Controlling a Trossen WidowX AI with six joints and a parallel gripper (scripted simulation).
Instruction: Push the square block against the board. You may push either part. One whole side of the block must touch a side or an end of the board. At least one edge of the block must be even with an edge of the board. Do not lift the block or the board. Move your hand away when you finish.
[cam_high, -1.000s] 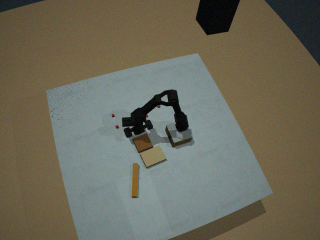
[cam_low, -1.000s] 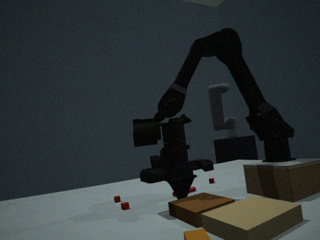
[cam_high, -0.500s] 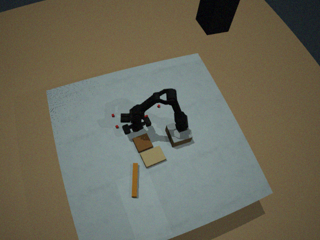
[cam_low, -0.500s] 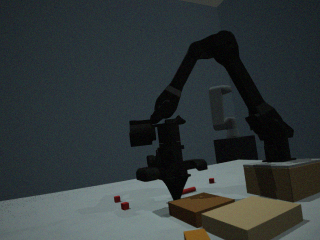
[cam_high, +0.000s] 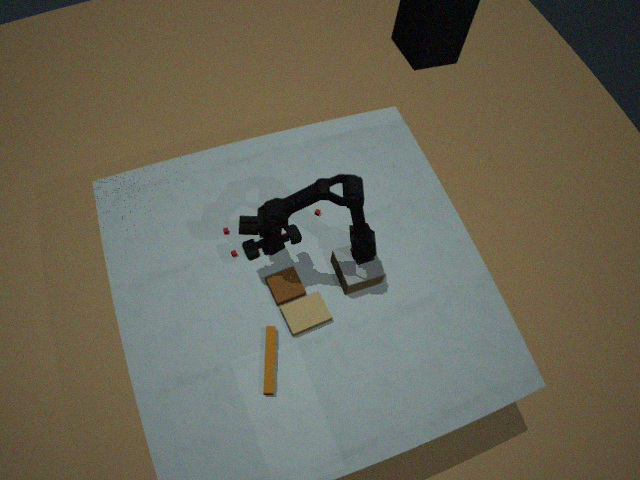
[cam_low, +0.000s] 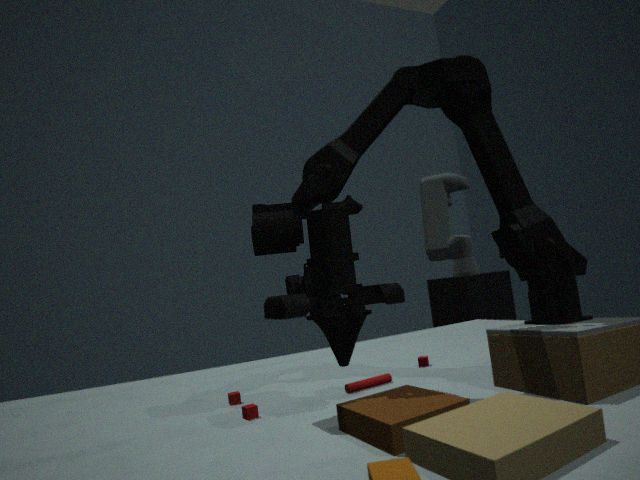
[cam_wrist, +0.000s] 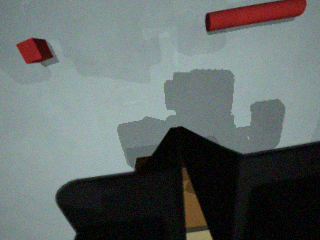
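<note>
Right now my gripper tip is 110 mm to the right of the dark brown square block, 40 mm above it and 10 mm past it. From my gripper tip the other things lie so: orange bar 330 mm to the left, 120 mm ahead, 40 mm below; then tan block 220 mm to the left, 40 mm below, 40 mm behind; then red rod 80 mm to the right, 80 mm behind, 50 mm below.
</note>
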